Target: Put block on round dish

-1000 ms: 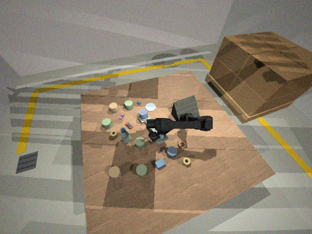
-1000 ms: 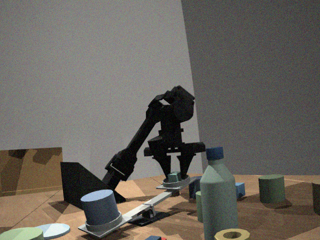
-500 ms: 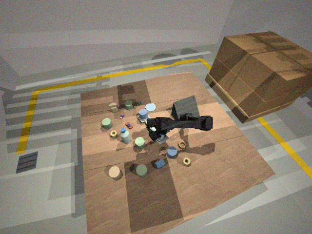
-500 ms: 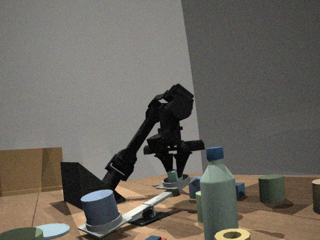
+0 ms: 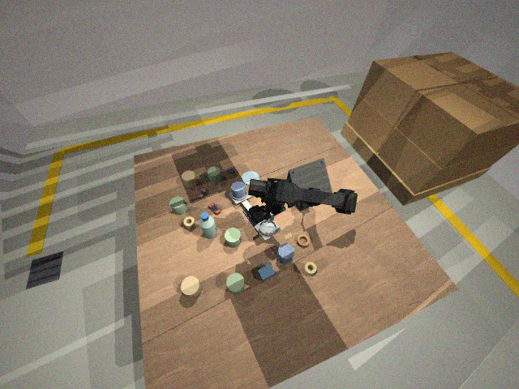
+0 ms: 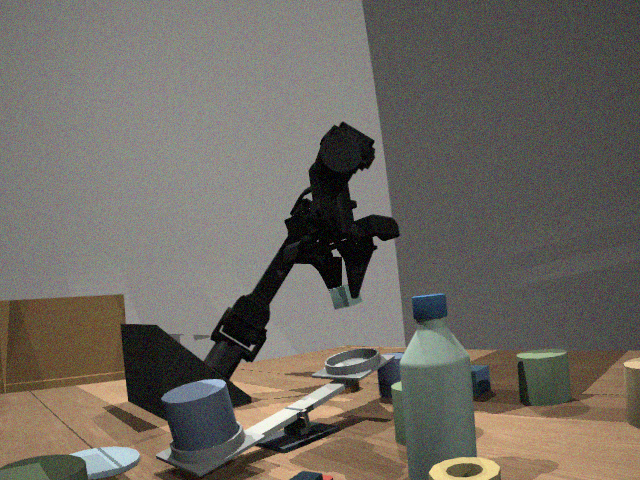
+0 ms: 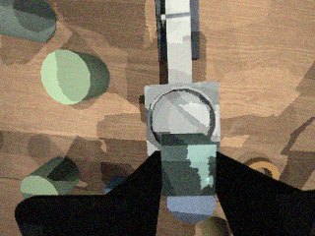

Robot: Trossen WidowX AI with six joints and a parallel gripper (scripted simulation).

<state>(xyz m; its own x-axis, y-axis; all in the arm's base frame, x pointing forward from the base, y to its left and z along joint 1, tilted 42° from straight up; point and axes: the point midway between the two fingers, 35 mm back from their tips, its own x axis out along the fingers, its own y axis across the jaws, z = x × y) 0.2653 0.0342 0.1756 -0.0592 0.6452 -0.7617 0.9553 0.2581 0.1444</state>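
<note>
The pale blue round dish lies 360 mm to the right of my gripper tip and 170 mm below it. The rest, counted from my gripper tip: balance 40 mm ahead, 120 mm to the right, 150 mm below; then blue-grey cup 60 mm behind, 140 mm to the left, 130 mm below; then balance beam 40 mm ahead, 120 mm to the right, 130 mm below.
</note>
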